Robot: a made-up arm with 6 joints. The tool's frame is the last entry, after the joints. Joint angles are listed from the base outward. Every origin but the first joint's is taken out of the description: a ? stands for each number. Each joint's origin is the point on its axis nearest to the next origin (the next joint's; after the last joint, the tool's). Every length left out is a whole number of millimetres.
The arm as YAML. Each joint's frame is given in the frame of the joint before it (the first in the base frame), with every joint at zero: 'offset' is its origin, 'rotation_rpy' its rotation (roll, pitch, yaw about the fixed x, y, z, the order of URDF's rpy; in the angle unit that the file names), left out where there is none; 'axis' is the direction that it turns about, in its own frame. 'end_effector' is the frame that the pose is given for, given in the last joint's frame.
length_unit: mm
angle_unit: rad
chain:
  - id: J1
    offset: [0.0, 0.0, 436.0]
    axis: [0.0, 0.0, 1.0]
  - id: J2
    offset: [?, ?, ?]
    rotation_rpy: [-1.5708, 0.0, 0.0]
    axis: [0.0, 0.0, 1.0]
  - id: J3
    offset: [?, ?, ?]
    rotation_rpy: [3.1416, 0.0, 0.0]
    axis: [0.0, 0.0, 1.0]
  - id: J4
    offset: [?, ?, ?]
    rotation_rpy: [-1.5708, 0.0, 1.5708]
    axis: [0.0, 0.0, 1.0]
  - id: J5
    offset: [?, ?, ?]
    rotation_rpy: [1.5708, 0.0, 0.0]
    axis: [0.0, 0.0, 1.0]
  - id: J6
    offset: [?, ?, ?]
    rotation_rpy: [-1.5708, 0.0, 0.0]
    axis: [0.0, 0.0, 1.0]
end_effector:
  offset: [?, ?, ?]
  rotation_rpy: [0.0, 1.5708, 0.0]
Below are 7 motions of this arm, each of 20 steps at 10 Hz.
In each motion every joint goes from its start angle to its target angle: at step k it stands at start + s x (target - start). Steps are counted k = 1, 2, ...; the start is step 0. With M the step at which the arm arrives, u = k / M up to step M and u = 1 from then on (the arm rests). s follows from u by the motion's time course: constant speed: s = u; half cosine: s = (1 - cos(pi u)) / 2; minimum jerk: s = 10 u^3 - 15 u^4 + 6 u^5.
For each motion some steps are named. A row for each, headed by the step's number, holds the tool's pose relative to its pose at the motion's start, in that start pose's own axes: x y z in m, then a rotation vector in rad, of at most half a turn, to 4 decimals.
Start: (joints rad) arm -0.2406 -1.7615 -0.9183 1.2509 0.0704 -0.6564
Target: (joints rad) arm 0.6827 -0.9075 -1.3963 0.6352 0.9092 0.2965
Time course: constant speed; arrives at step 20
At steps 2, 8, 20:
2: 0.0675 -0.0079 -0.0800 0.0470 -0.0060 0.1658
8: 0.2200 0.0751 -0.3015 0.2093 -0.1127 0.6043
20: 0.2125 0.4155 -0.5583 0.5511 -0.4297 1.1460

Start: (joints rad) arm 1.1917 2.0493 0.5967 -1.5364 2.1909 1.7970
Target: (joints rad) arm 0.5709 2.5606 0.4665 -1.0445 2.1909 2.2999
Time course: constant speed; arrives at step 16
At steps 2, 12, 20:
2: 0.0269 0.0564 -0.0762 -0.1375 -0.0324 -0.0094
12: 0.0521 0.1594 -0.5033 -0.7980 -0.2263 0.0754
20: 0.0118 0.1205 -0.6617 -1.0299 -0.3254 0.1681

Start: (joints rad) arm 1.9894 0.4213 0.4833 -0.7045 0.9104 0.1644
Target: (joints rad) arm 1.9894 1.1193 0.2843 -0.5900 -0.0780 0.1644
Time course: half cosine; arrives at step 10
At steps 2, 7, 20:
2: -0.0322 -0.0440 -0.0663 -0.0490 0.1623 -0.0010
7: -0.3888 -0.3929 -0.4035 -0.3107 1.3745 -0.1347
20: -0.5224 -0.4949 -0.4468 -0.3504 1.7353 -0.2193

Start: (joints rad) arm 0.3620 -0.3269 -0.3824 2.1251 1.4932 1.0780
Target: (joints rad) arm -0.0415 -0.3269 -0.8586 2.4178 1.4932 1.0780
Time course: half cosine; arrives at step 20
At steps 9, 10, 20:
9: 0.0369 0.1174 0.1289 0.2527 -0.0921 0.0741
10: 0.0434 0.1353 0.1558 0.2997 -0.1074 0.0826
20: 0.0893 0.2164 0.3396 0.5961 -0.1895 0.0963

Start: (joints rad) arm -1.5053 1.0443 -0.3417 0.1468 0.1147 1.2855
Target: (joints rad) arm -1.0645 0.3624 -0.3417 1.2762 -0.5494 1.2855
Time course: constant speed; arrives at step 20
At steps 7, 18, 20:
7: -0.1767 -0.1946 0.2128 -0.5395 0.0320 -0.0259
18: -0.5820 -0.2444 0.5843 -1.2439 0.4085 -0.2616
20: -0.6634 -0.2174 0.6396 -1.3335 0.5124 -0.3355

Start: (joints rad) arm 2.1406 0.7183 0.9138 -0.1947 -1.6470 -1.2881
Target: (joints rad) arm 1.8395 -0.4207 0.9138 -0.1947 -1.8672 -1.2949
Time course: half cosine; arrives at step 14
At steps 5, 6, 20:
5: -0.3817 -0.2372 -0.0688 0.0213 -0.1017 0.2509
6: -0.5006 -0.3510 -0.1135 0.0284 -0.1457 0.3422
20: -0.8318 -1.1365 -0.5595 0.0524 -0.4602 0.8394

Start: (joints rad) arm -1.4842 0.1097 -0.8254 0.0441 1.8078 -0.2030
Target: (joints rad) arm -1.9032 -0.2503 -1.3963 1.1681 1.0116 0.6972
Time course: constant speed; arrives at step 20
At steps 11, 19, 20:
11: -0.0728 -0.0062 0.1327 -0.5449 0.5714 0.4622
19: -0.1537 0.0664 0.1779 -0.9088 0.8485 0.9744
20: -0.1653 0.0794 0.1803 -0.9487 0.8709 1.0488

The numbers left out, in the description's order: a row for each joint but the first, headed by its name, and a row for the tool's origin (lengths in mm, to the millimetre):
J2: 0.0 0.0 0.0
J3: 0.0 -736.0 0.0
J4: 704.0 0.0 0.0
J5: 0.0 -254.0 0.0
J6: 0.0 0.0 0.0
tool: 0.0 0.0 0.0

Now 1 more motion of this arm.
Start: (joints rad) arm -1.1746 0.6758 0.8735 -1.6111 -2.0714 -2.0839
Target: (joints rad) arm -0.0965 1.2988 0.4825 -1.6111 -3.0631 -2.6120
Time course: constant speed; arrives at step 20
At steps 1, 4, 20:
1: 0.0561 0.0523 0.0340 0.0674 -0.0207 -0.1043
4: 0.2432 0.1804 0.1449 0.2669 -0.1016 -0.4153
20: 1.1795 0.0670 0.9091 1.2300 -0.8939 -1.9606

